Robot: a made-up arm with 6 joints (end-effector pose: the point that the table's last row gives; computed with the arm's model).
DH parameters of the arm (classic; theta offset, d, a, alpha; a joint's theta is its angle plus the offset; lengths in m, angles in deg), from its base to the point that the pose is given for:
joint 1: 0 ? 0 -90
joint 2: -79.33 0 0.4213 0
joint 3: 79.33 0 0.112 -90
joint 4: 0 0.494 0 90
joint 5: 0 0 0.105 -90
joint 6: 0 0.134 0 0
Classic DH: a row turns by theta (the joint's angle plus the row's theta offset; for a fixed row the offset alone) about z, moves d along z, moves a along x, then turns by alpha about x.
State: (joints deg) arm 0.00 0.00 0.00 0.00 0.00 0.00
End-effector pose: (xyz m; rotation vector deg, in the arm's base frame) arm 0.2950 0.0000 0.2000 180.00 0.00 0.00
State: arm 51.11 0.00 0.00 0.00 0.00 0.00
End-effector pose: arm 0.1852 0.2296 0.2000 162.39 77.65 0.00
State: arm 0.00 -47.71 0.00 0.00 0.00 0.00
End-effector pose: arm 0.3568 0.0000 0.4882 164.62 0.00 72.80
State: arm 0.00 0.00 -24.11 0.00 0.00 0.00
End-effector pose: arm 0.5326 0.0000 0.3434 176.03 0.00 37.59
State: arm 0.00 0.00 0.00 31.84 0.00 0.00
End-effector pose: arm 0.2792 -0.0554 0.2000 173.10 -49.37 0.00
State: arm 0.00 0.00 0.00 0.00 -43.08 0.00
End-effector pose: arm 0.3582 0.0000 0.3079 167.43 0.00 66.09
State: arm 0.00 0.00 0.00 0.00 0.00 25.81
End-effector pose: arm 0.2950 0.0000 0.2000 175.45 -40.20 0.00
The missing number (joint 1, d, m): 0.414
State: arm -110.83 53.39 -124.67 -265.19 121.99 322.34
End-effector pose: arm -0.1639 -0.9052 0.5535 -75.82 41.45 -87.47
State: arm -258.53 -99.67 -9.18 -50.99 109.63 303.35
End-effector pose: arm 0.1043 0.1170 0.6082 45.48 125.84 21.86
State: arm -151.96 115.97 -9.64 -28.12 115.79 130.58
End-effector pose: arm 0.1053 0.1449 0.3450 -69.76 -4.81 147.18
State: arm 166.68 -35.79 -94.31 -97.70 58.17 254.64
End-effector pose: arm -0.2242 0.1126 1.3083 -48.97 57.96 101.40
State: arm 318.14 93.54 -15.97 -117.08 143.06 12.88
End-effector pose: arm -0.0909 -0.1152 0.0312 25.39 108.27 -88.56
